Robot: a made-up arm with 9 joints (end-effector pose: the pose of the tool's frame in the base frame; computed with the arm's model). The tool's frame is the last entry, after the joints.
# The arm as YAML. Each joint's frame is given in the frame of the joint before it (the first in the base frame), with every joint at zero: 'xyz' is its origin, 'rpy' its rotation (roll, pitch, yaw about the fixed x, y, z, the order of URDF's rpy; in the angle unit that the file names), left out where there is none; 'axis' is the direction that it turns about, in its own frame. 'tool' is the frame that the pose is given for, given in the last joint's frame.
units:
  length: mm
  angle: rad
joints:
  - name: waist
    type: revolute
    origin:
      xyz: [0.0, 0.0, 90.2]
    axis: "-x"
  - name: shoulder
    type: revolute
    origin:
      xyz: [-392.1, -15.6, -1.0]
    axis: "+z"
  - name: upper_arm
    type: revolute
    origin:
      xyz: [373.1, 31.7, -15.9]
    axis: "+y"
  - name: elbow
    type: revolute
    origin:
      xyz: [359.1, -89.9, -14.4]
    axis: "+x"
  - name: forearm
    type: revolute
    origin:
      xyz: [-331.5, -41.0, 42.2]
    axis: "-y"
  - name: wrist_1
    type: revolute
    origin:
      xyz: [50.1, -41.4, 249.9]
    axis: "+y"
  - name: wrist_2
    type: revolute
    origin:
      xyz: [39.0, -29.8, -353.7]
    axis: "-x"
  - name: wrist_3
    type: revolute
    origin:
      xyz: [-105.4, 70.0, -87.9]
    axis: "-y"
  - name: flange
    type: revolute
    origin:
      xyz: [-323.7, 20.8, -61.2]
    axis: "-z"
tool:
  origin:
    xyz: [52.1, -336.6, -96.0]
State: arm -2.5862 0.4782 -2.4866 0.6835 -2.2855 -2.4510 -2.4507 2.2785 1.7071
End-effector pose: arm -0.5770 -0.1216 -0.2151 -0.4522 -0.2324 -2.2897
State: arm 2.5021 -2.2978 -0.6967 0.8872 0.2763 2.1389 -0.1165 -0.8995 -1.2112
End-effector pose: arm -0.7052 -0.4514 -0.1713 -0.6557 0.1616 0.3329
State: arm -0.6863 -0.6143 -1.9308 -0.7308 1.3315 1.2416 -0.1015 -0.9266 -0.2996
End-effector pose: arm -0.2255 -0.2897 -0.7194 -0.0064 -0.5301 -1.1612
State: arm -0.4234 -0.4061 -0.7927 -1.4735 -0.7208 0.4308 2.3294 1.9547 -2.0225
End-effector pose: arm -0.4710 -0.2042 0.0803 -0.3318 -1.3040 -2.4290
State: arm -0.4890 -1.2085 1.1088 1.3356 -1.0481 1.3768 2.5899 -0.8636 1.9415
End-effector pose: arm -1.2057 -0.7822 -0.5454 0.2306 0.2344 -0.9263
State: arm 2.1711 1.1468 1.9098 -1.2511 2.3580 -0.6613 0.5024 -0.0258 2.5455
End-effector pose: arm -0.7122 -0.6903 0.0375 -1.0830 -0.2093 -1.0923
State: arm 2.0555 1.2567 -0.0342 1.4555 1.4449 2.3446 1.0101 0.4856 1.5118
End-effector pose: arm -0.3323 -0.1756 1.0424 -1.6716 0.7944 -0.2386
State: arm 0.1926 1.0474 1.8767 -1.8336 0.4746 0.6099 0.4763 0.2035 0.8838
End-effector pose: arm 0.2543 0.8584 0.4394 -1.6787 -0.4210 2.3454
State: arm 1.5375 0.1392 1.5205 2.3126 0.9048 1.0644 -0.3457 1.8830 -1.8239
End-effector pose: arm 0.1177 0.0936 0.1031 -1.5511 -0.4574 -0.6218
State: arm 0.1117 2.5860 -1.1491 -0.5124 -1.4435 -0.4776 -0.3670 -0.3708 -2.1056
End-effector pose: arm -0.8691 0.1066 -0.1925 -0.2486 -0.2838 -1.9542
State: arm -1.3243 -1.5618 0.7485 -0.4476 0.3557 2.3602 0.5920 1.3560 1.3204
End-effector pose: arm -0.6361 -1.2710 0.0236 0.5800 2.4995 -0.2914
